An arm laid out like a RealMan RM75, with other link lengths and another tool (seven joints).
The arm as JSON. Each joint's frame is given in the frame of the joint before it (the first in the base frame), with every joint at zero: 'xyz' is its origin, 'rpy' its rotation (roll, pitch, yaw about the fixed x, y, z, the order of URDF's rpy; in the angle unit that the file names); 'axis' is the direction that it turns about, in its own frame. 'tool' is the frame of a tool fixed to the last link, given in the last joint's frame.
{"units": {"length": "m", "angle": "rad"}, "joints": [
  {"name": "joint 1", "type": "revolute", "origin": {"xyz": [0.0, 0.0, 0.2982], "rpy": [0.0, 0.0, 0.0]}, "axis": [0.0, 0.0, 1.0]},
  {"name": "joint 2", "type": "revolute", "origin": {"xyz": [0.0, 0.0, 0.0], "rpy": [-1.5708, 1.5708, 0.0]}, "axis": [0.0, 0.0, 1.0]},
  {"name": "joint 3", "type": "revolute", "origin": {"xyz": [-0.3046, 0.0, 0.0], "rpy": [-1.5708, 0.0, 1.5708]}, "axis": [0.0, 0.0, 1.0]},
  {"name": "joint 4", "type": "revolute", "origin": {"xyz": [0.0, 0.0, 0.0], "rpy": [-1.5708, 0.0, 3.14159]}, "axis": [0.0, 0.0, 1.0]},
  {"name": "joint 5", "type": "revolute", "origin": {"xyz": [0.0, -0.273, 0.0], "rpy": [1.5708, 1.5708, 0.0]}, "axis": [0.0, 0.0, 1.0]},
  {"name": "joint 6", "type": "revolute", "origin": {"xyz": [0.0, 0.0, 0.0], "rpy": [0.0, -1.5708, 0.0]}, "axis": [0.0, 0.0, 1.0]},
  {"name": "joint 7", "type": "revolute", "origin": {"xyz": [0.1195, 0.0, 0.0], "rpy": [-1.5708, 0.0, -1.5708]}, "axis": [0.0, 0.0, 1.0]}
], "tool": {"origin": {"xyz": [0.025, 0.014, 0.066], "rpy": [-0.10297, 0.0, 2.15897]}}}
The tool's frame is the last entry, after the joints.
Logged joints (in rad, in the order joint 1, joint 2, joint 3, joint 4, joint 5, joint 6, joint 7), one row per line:
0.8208 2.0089 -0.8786 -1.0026 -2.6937 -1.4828 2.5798
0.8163 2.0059 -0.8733 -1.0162 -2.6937 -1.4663 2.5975
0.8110 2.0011 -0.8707 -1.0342 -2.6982 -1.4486 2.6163
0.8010 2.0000 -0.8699 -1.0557 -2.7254 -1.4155 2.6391
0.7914 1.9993 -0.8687 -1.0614 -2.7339 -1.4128 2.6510
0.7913 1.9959 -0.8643 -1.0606 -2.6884 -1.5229 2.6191
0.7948 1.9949 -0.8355 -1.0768 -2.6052 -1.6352 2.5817
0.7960 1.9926 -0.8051 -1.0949 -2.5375 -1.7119 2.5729
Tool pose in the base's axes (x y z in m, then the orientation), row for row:
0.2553 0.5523 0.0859 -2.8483 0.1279 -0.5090
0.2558 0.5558 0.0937 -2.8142 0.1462 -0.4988
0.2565 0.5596 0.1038 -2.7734 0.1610 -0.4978
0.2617 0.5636 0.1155 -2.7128 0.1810 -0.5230
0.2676 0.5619 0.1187 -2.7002 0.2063 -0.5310
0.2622 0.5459 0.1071 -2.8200 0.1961 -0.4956
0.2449 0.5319 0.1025 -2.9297 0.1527 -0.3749
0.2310 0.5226 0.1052 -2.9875 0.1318 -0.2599
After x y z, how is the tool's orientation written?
As a rotation vector, in radians.
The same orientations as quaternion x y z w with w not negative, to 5 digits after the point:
-0.97605 0.04383 -0.17442 0.12236
-0.97376 0.05059 -0.17259 0.13944
-0.97017 0.05632 -0.17414 0.15896
-0.96283 0.06424 -0.18562 0.18538
-0.96067 0.07340 -0.18892 0.18982
-0.97355 0.06770 -0.17110 0.13542
-0.98640 0.05141 -0.12622 0.09190
-0.99284 0.04380 -0.08637 0.06990

